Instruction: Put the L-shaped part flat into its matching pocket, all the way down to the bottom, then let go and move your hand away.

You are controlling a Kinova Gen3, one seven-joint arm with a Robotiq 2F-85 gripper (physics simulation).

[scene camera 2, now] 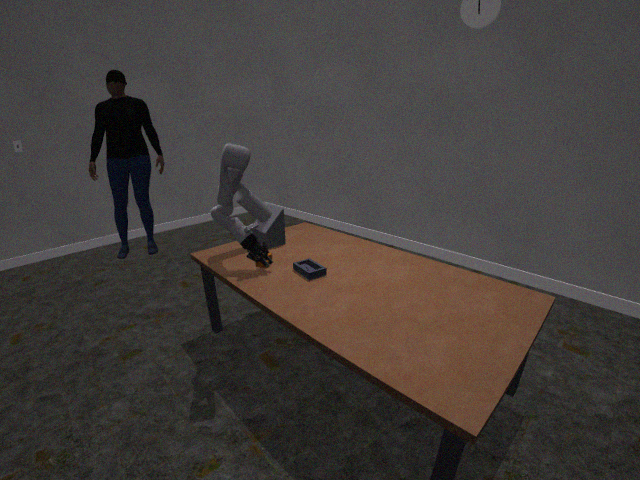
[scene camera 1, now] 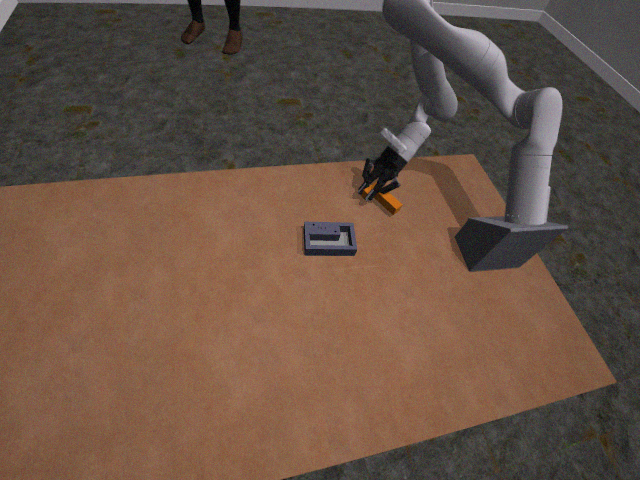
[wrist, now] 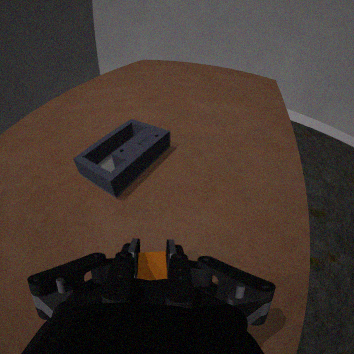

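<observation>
The orange L-shaped part is between the fingertips of my gripper, which is shut on it. In the first scene view one arm of the part sticks out to the right, past the fingers; its other arm is mostly hidden by them. I cannot tell whether it touches the table. The dark blue-grey block with the L-shaped pocket lies on the table, apart from the part. Its pocket has a pale bottom and holds nothing. In the wrist view the block is ahead and left of the fingers.
The wooden table carries the arm's grey wedge-shaped base near one end. The table's edge runs close behind the gripper. A person stands on the floor beyond the table.
</observation>
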